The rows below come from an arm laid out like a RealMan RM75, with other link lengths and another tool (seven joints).
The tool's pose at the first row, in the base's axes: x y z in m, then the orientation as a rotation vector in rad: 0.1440 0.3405 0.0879 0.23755 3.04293 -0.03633
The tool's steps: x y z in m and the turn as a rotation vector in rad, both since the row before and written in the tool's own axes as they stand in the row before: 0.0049 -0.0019 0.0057 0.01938 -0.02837 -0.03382; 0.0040 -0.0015 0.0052 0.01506 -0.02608 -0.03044; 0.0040 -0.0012 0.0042 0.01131 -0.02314 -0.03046; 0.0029 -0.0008 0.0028 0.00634 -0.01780 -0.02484; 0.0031 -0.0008 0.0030 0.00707 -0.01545 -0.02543; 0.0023 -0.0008 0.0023 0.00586 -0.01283 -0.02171; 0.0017 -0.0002 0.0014 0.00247 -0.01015 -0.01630; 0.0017 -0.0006 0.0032 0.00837 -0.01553 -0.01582; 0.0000 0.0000 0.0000 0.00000 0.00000 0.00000; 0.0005 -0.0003 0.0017 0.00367 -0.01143 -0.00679
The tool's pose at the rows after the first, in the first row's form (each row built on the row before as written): 0.1394 0.3392 0.0818 0.18535 3.01954 -0.07091; 0.1359 0.3379 0.0762 0.13873 2.99688 -0.09799; 0.1324 0.3368 0.0716 0.09252 2.97631 -0.11896; 0.1299 0.3359 0.0684 0.05498 2.96012 -0.13156; 0.1273 0.3349 0.0650 0.01718 2.94577 -0.14520; 0.1255 0.3339 0.0624 -0.01484 2.93349 -0.15648; 0.1241 0.3335 0.0607 -0.03907 2.92368 -0.16204; 0.1231 0.3325 0.0573 -0.06188 2.90774 -0.17569; 0.1231 0.3325 0.0573 -0.06188 2.90774 -0.17569; 0.1230 0.3320 0.0556 -0.07191 2.89607 -0.18123
